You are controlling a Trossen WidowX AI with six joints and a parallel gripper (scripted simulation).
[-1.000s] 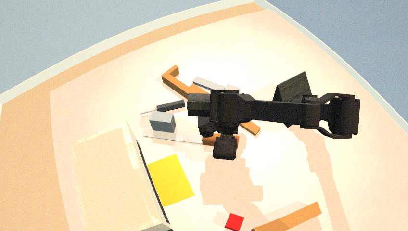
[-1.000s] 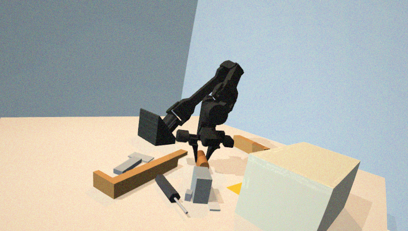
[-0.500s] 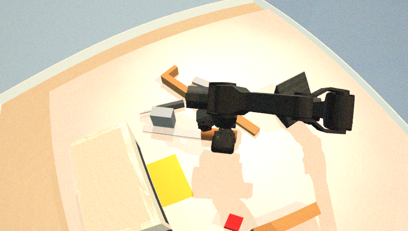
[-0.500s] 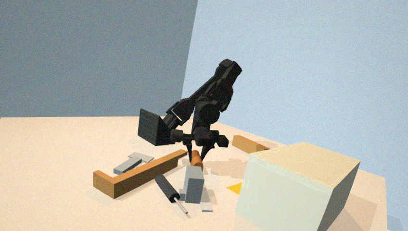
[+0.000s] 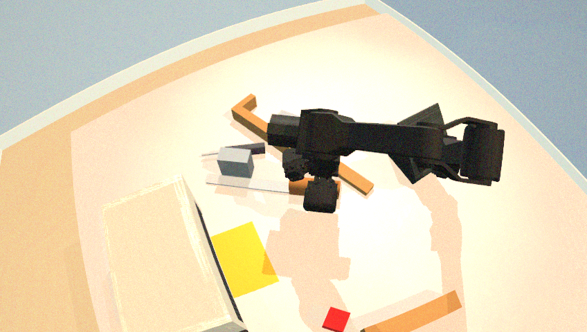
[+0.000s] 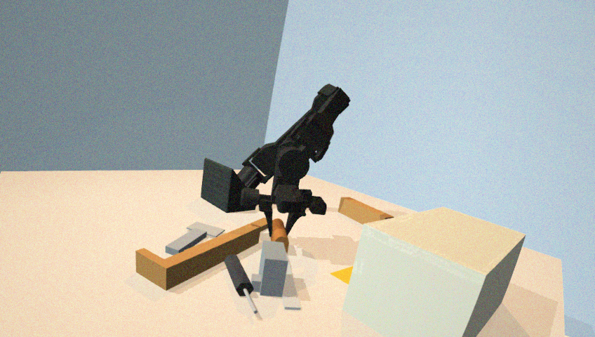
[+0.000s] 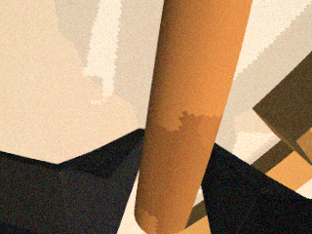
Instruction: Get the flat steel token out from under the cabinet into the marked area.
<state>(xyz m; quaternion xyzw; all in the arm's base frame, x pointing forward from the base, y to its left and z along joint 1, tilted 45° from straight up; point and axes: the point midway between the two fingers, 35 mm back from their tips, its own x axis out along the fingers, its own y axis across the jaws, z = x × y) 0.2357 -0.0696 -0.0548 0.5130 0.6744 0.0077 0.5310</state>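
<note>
Right now the long orange bar is 80 mm to the right of my gripper tip and 50 mm behind it. Round my gripper tip: dark-handled pin tool (220 mm to the right, 120 mm ahead); then small grey cube (190 mm to the right, 120 mm ahead); then grey block (160 mm to the right, 130 mm ahead, 20 mm above).
</note>
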